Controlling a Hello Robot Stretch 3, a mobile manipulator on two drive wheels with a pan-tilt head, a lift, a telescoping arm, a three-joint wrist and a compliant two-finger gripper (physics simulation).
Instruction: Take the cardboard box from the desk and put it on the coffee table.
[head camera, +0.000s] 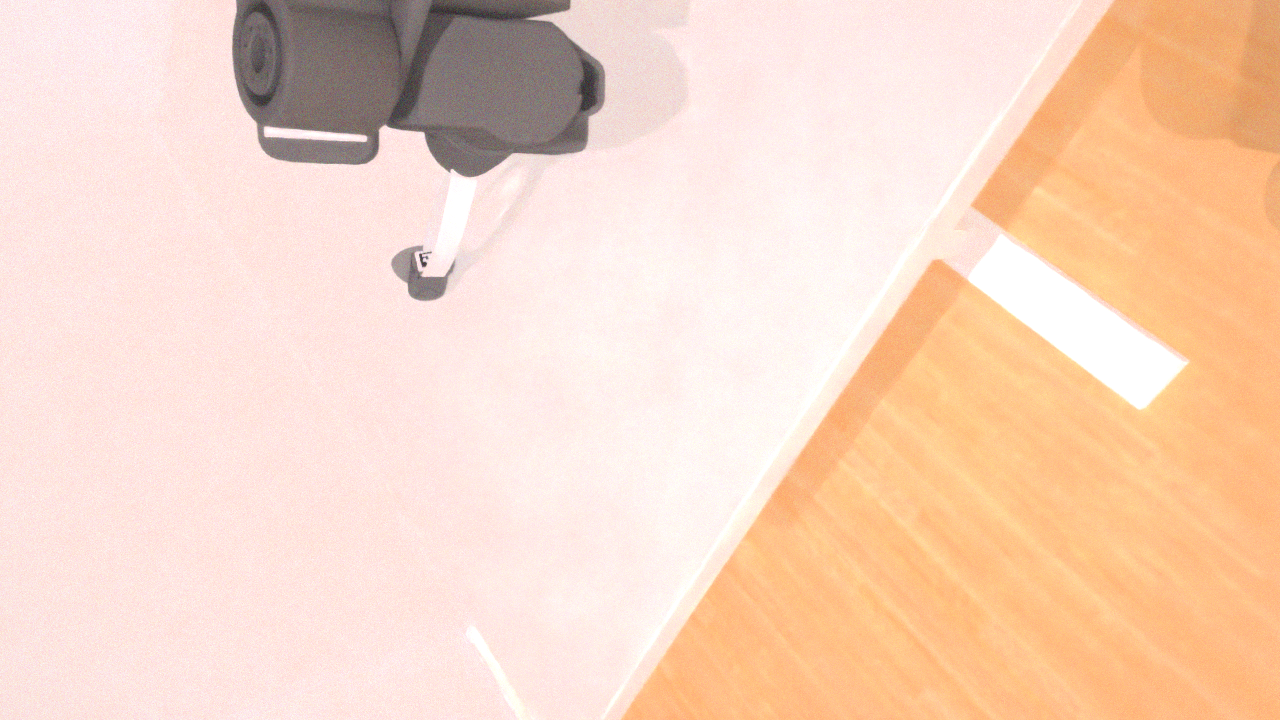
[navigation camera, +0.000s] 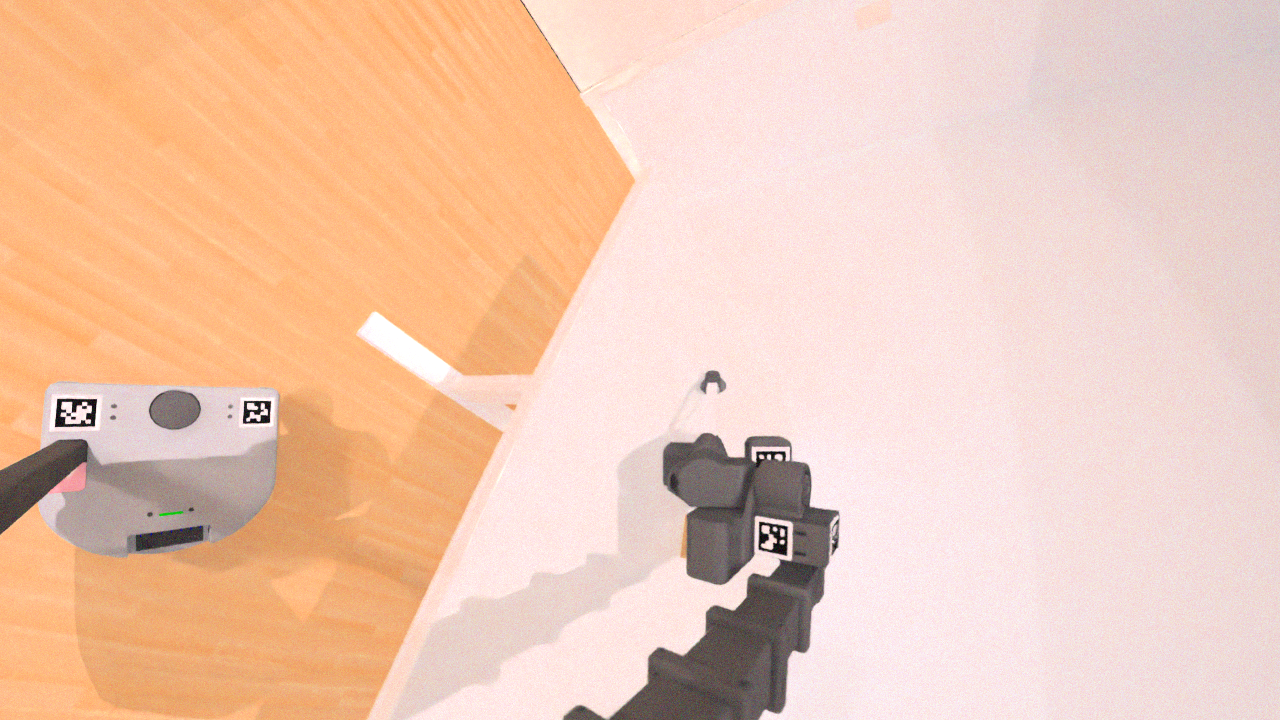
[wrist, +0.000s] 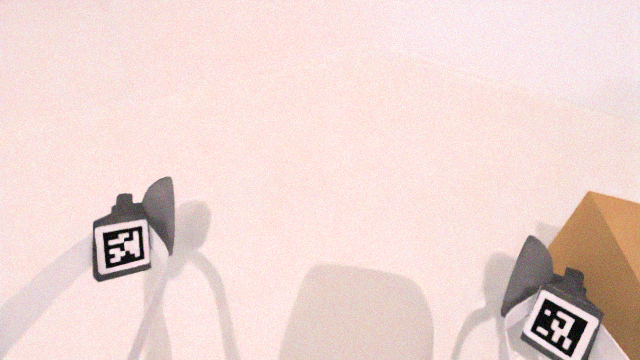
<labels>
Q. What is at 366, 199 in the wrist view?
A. A white desk.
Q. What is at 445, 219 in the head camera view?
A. The gripper.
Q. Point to a white desk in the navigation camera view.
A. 564, 573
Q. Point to a white desk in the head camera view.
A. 637, 341
</labels>
